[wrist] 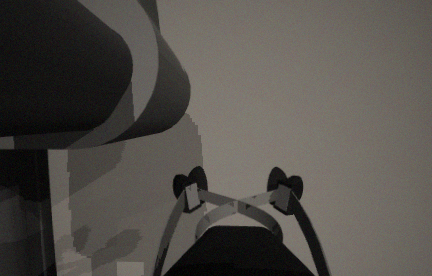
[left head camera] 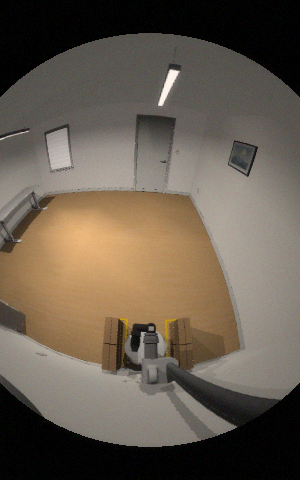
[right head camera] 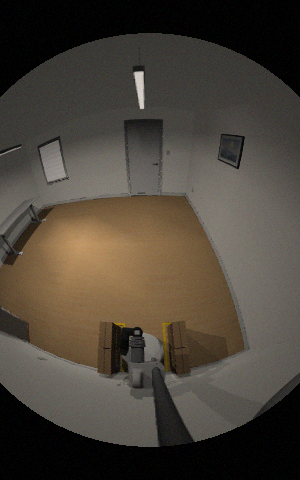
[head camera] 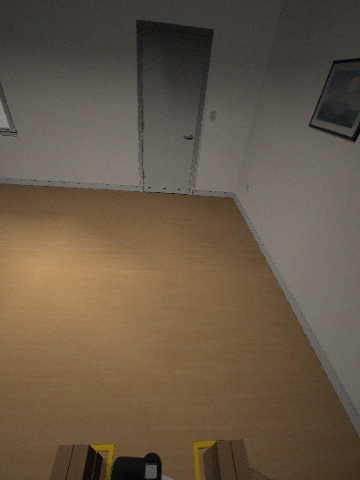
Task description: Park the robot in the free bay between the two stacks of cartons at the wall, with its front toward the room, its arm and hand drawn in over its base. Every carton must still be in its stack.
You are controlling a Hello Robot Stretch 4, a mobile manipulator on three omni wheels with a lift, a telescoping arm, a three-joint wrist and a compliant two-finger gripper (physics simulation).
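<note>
A left carton stack [head camera: 74, 462] [left head camera: 110, 345] [right head camera: 105, 347] and a right carton stack [head camera: 233, 460] [left head camera: 184, 345] [right head camera: 179, 347] stand upright against the wall [left head camera: 100, 395]. The robot's round white base [left head camera: 161, 348] [right head camera: 154, 345] is between them, apart from both as far as the head views show. The head camera looks out over the room. The arm [left head camera: 150, 345] [right head camera: 136, 348] is drawn in, with the dark wrist [head camera: 131, 468] [left head camera: 143, 328] over the base. My gripper [wrist: 236, 181] is open and empty, with pale wall behind it. Its fingers are hard to make out in the head views.
Yellow floor marking [head camera: 197, 462] [left head camera: 168, 321] shows beside the inner faces of both stacks. The right stack casts a shadow toward the side wall [head camera: 320, 215]. A door [head camera: 170, 110] is across the room. A bench [left head camera: 17, 205] [right head camera: 19, 215] stands at the far left.
</note>
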